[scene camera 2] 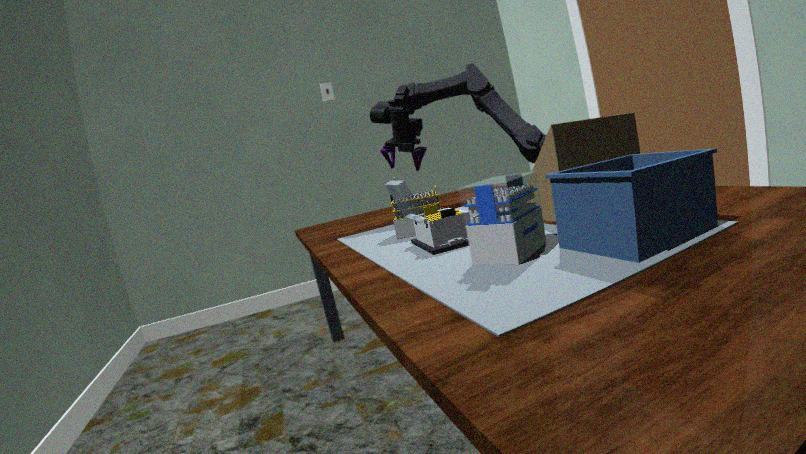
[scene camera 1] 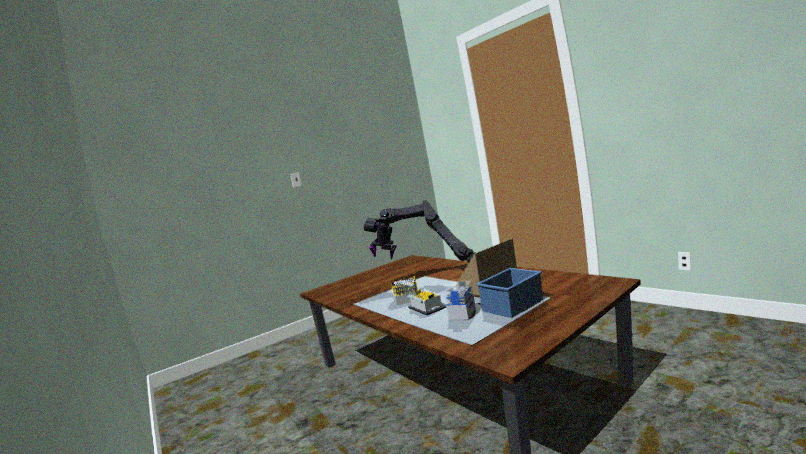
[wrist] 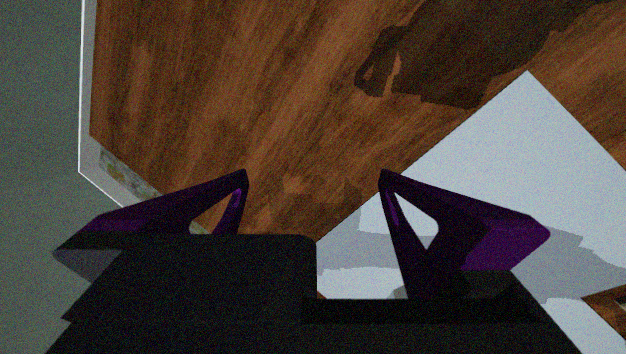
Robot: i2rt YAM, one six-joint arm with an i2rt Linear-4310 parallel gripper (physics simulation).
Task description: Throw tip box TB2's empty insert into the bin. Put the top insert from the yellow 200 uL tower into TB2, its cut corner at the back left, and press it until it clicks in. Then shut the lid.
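Observation:
My gripper point(scene camera 1: 382, 257) point(scene camera 2: 405, 168) point(wrist: 313, 176) is open and empty, high above the far left of the table. The yellow tower point(scene camera 1: 403, 287) point(scene camera 2: 415, 204) stands on the mat below it, with rows of tips in yellow inserts. A low grey box on a dark base point(scene camera 1: 427, 305) point(scene camera 2: 441, 234), with yellow parts at its top, stands beside the tower; no TB2 label can be read. The blue bin point(scene camera 1: 495, 300) point(scene camera 2: 592, 219) stands at the right of the mat. The wrist view shows neither tower, grey box nor bin. Insert and lid details are too small to tell.
A grey box with blue tip racks point(scene camera 1: 461, 309) point(scene camera 2: 492, 242) stands between the low grey box and the bin. A brown upright board point(scene camera 1: 496, 260) point(scene camera 2: 595, 142) stands behind them. The pale mat point(scene camera 1: 469, 333) point(scene camera 2: 507, 307) point(wrist: 526, 125) lies on the wooden table point(scene camera 1: 564, 324) point(scene camera 2: 648, 349) point(wrist: 250, 100).

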